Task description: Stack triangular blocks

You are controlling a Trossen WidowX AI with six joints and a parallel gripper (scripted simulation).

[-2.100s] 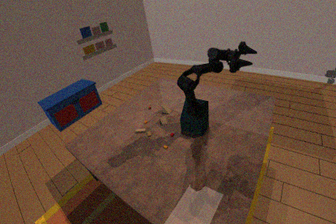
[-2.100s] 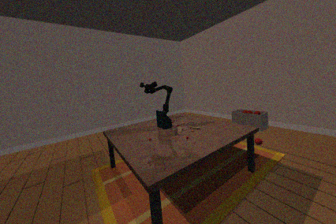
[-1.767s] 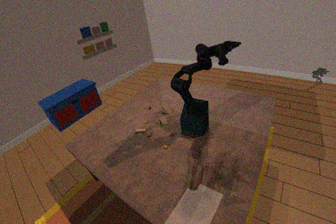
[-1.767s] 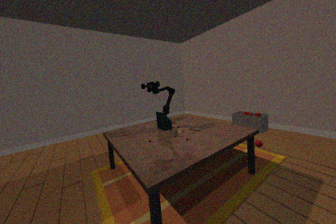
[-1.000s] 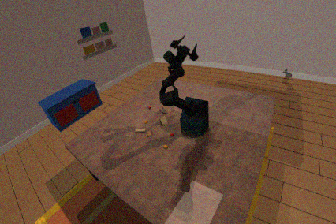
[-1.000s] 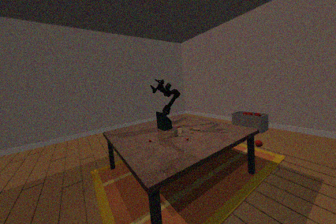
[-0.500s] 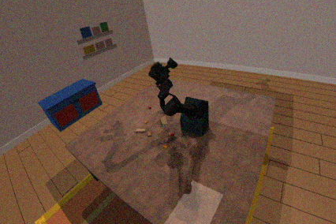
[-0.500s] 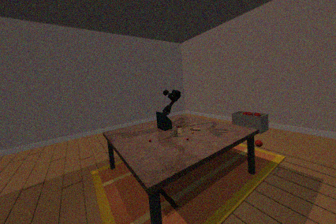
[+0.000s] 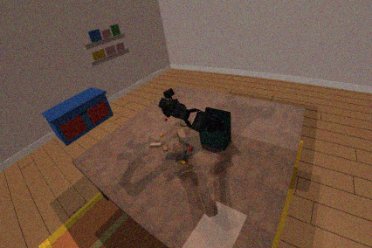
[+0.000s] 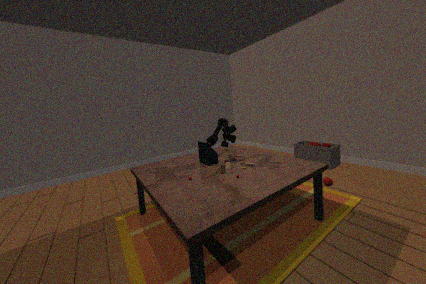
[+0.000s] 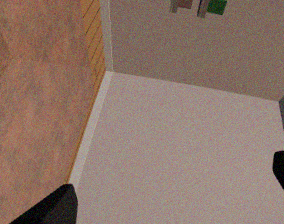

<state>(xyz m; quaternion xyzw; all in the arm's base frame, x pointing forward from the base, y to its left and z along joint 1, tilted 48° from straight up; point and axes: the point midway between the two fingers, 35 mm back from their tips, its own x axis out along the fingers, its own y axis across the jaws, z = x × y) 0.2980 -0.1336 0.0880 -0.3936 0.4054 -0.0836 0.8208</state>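
Right now my gripper tip is 40 mm past the tan wooden block, 50 mm to the right of it and 240 mm above it. Also, from my gripper tip: flat tan piece (70 mm ahead, 200 mm to the left, 250 mm below).
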